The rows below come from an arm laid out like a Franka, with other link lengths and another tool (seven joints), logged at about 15 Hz.
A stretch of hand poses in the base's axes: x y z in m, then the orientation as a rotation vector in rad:
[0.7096, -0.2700, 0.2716, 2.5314, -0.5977, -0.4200]
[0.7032, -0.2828, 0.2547, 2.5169, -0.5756, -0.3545]
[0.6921, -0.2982, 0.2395, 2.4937, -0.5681, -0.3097]
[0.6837, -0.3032, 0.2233, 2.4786, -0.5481, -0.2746]
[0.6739, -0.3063, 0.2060, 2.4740, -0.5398, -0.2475]
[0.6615, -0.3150, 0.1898, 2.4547, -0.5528, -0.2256]
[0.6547, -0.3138, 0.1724, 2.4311, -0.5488, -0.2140]
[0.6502, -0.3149, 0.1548, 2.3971, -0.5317, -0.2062]
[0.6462, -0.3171, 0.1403, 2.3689, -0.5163, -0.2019]
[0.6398, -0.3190, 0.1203, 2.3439, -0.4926, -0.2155]
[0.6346, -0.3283, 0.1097, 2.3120, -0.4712, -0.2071]
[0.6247, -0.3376, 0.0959, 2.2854, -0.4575, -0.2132]
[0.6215, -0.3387, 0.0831, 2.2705, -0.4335, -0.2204]
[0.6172, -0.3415, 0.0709, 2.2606, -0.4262, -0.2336]
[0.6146, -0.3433, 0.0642, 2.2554, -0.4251, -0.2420]
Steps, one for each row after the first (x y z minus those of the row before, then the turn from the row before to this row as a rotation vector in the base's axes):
[-0.0064, -0.0128, -0.0169, -0.0332, -0.0341, 0.0287]
[-0.0111, -0.0154, -0.0152, -0.0341, -0.0221, 0.0136]
[-0.0084, -0.0050, -0.0162, -0.0246, -0.0150, 0.0211]
[-0.0098, -0.0031, -0.0173, -0.0114, -0.0152, 0.0117]
[-0.0124, -0.0087, -0.0162, -0.0222, -0.0139, -0.0058]
[-0.0068, 0.0012, -0.0174, -0.0256, -0.0015, 0.0034]
[-0.0045, -0.0011, -0.0176, -0.0360, 0.0070, 0.0110]
[-0.0040, -0.0022, -0.0145, -0.0295, 0.0076, 0.0095]
[-0.0064, -0.0019, -0.0200, -0.0232, 0.0219, 0.0110]
[-0.0052, -0.0093, -0.0106, -0.0342, 0.0075, 0.0151]
[-0.0099, -0.0093, -0.0138, -0.0254, 0.0140, 0.0058]
[-0.0032, -0.0011, -0.0128, -0.0145, 0.0160, 0.0139]
[-0.0043, -0.0028, -0.0122, -0.0074, 0.0136, 0.0003]
[-0.0026, -0.0018, -0.0067, -0.0034, 0.0072, -0.0023]

